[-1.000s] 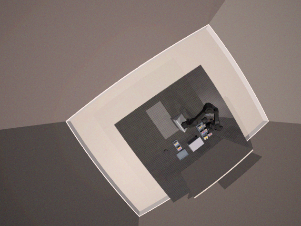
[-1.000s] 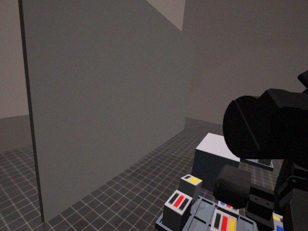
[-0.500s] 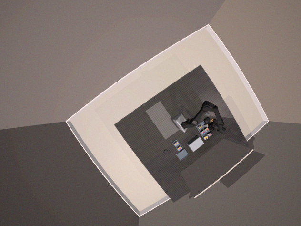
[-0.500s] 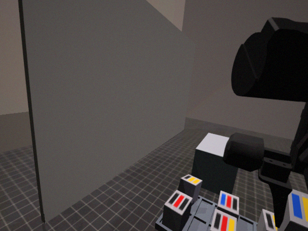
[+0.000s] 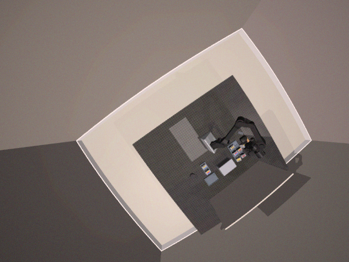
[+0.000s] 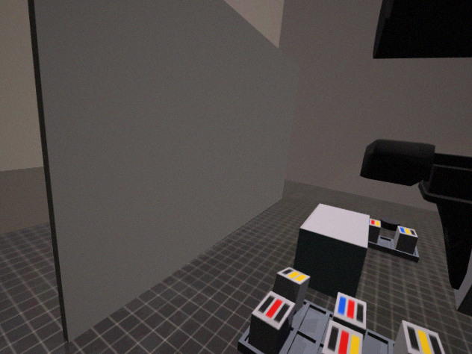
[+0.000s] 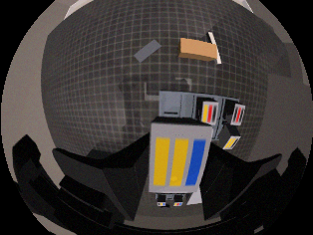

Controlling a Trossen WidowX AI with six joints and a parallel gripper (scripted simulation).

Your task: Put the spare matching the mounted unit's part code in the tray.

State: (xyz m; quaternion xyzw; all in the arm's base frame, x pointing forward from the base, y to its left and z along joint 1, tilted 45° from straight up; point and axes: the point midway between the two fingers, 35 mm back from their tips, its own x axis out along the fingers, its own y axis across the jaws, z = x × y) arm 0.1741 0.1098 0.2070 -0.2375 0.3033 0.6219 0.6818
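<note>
Right now my gripper tip is 14 cm short of the tray, 44 cm to the left of it and 15 cm above it. From my gripper tip the other things lie so: tan box (6 cm ahead, 11 cm to the left, 13 cm below); mounted unit (11 cm ahead, 23 cm to the right, 10 cm below); rack (8 cm ahead, 4 cm to the right, 15 cm below).
</note>
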